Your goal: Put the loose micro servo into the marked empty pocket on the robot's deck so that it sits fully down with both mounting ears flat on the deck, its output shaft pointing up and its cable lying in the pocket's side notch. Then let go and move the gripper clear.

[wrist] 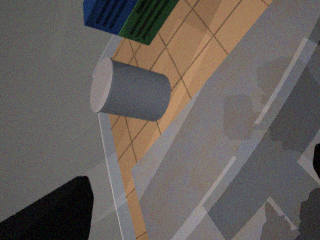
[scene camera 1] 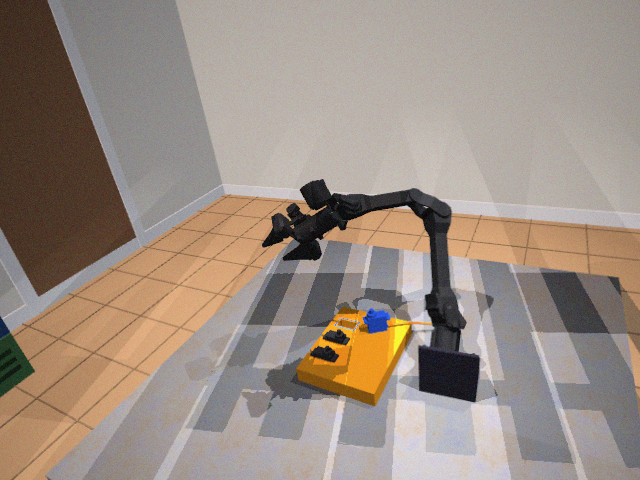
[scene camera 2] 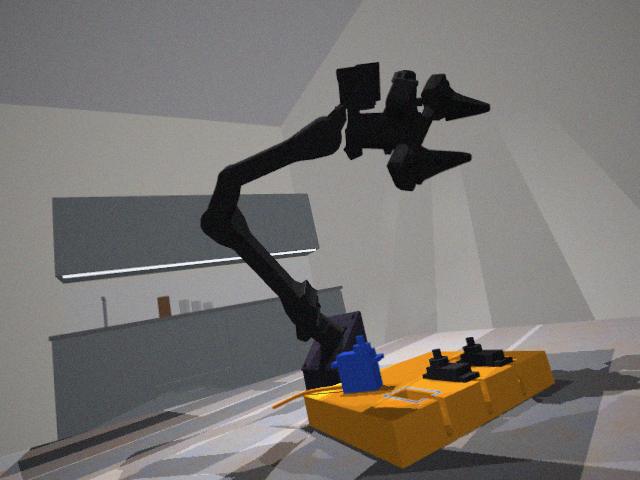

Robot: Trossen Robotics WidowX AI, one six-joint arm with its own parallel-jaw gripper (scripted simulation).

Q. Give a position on an orange deck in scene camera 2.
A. At 331, 412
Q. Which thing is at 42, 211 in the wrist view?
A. My gripper.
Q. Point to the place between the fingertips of my gripper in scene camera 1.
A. At 273, 252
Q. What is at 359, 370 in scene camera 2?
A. A blue micro servo.
